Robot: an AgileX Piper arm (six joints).
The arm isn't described. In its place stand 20 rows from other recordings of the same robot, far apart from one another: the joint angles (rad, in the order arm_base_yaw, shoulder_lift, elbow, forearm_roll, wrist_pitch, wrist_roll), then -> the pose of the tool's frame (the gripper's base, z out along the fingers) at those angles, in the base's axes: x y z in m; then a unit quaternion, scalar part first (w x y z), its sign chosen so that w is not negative.
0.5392 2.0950 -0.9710 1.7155 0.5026 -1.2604 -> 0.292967 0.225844 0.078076 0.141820 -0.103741 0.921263 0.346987
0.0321 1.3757 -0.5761 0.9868 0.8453 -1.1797 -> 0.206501 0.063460 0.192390 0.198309 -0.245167 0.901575 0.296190
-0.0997 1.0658 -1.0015 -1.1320 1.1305 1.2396 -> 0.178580 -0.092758 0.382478 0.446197 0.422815 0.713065 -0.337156
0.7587 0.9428 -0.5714 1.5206 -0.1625 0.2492 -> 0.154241 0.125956 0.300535 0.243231 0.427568 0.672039 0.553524
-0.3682 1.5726 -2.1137 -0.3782 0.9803 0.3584 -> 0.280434 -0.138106 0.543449 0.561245 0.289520 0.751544 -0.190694
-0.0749 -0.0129 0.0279 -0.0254 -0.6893 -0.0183 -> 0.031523 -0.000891 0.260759 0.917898 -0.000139 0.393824 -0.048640
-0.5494 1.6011 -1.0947 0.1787 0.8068 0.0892 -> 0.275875 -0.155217 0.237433 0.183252 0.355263 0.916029 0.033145
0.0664 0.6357 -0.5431 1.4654 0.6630 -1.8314 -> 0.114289 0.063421 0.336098 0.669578 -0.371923 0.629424 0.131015
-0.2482 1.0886 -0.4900 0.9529 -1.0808 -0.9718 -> 0.170811 -0.110803 0.307170 0.636144 0.277922 0.561284 -0.450600
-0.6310 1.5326 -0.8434 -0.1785 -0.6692 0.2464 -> 0.278189 -0.190845 0.288165 0.711603 0.209151 0.653255 -0.152105
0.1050 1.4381 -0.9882 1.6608 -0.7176 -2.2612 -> 0.309904 -0.027267 0.310264 0.419824 -0.085981 0.808632 -0.403075
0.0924 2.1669 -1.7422 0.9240 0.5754 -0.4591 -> 0.490781 0.085164 0.219291 0.348214 0.034488 0.890186 0.291764
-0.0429 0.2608 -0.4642 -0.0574 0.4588 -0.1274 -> 0.060584 -0.004915 0.310869 0.640371 -0.043703 0.762524 -0.081065
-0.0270 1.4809 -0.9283 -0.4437 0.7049 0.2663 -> 0.284309 -0.033000 0.236147 0.213309 0.005268 0.965594 -0.148662
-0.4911 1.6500 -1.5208 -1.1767 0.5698 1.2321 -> 0.320816 -0.222976 0.390848 0.531965 0.380039 0.690452 -0.309610
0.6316 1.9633 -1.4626 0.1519 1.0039 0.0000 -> 0.313078 0.243430 0.199410 0.051835 -0.274815 0.956116 0.087361
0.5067 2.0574 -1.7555 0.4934 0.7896 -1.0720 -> 0.392901 0.253075 0.253367 0.320100 -0.578822 0.738568 0.130450
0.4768 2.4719 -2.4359 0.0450 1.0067 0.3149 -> 0.484578 0.254203 0.228580 0.270940 -0.071358 0.950148 0.136815
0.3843 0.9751 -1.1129 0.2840 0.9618 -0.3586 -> 0.158815 0.086785 0.397572 0.399125 -0.303360 0.853181 0.144063
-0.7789 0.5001 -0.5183 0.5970 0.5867 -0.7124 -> 0.089278 -0.048331 0.307085 0.544437 0.152195 0.812826 -0.140497
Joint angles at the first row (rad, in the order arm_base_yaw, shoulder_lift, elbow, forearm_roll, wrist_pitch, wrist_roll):
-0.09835, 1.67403, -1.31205, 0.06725, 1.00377, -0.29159
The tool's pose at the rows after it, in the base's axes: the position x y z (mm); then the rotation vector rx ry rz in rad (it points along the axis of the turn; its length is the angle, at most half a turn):
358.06 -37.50 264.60 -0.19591 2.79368 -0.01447
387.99 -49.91 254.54 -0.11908 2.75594 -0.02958
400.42 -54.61 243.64 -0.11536 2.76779 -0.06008
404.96 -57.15 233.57 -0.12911 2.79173 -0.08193
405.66 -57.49 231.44 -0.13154 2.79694 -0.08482
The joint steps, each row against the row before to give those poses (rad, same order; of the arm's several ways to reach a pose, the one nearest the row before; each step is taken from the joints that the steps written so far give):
-0.01928, 0.05398, -0.05947, -0.00332, -0.03855, 0.00646
-0.02132, 0.10347, -0.09756, -0.00419, -0.04947, 0.03253
-0.00214, 0.05555, -0.03921, -0.02845, -0.00872, 0.01356
-0.00077, 0.03099, -0.00920, -0.02180, -0.00002, 0.00022
-0.00001, 0.00573, -0.00080, -0.00329, -0.00001, 0.00000

